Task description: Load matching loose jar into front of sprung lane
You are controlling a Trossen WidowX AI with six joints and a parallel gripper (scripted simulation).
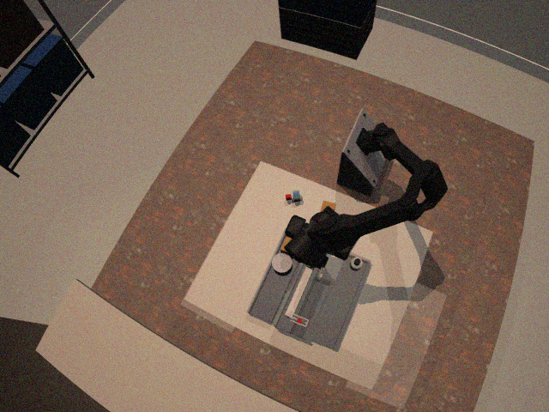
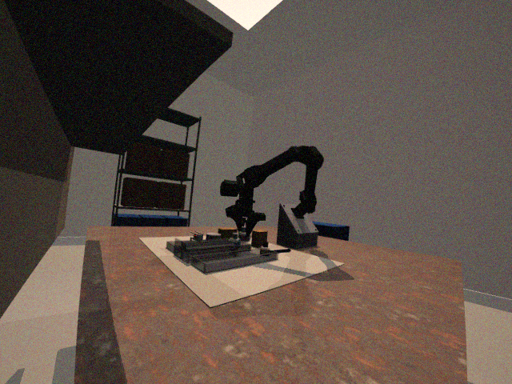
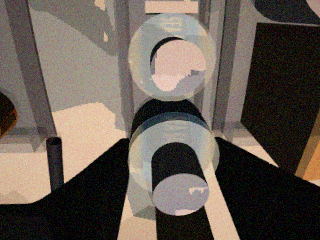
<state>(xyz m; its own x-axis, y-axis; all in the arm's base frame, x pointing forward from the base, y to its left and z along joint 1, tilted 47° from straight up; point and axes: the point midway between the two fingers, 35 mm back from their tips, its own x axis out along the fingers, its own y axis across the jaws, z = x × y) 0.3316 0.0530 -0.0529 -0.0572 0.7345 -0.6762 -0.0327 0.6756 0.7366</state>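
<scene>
The orange box is 30 mm ahead of my gripper tip, 80 mm to the right of it and 20 mm below it. Also, from my gripper tip: grey disc (100 mm ahead, 70 mm to the right, 30 mm below); grey lane rack (150 mm ahead, 30 mm to the left, 40 mm below); dark rod (100 mm behind, 100 mm to the left, 50 mm below).
</scene>
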